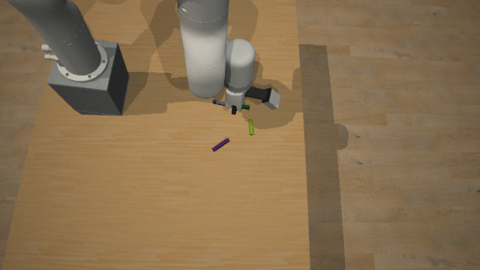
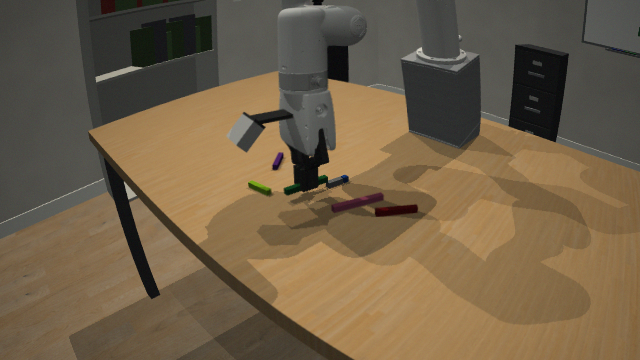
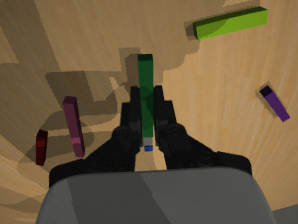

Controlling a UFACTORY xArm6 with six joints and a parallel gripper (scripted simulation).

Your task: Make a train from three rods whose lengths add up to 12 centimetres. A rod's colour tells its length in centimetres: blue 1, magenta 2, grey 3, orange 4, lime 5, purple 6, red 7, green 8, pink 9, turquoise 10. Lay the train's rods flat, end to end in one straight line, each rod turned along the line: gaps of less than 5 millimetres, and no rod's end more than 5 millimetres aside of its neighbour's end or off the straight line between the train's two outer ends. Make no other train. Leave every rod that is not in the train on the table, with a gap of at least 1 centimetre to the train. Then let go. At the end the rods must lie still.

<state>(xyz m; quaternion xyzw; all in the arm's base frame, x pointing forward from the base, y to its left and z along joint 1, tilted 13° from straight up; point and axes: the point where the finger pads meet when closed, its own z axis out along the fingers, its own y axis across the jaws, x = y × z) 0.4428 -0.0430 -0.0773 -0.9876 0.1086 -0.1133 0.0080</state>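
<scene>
Right now the grey rod is 60 mm behind my hand, 30 mm below it and 10 mm to the left of it. Round my hand: green rod (20 mm below); then blue rod (80 mm behind, 30 mm below, 20 mm to the left); then lime rod (70 mm to the right, 40 mm ahead, 30 mm below).
</scene>
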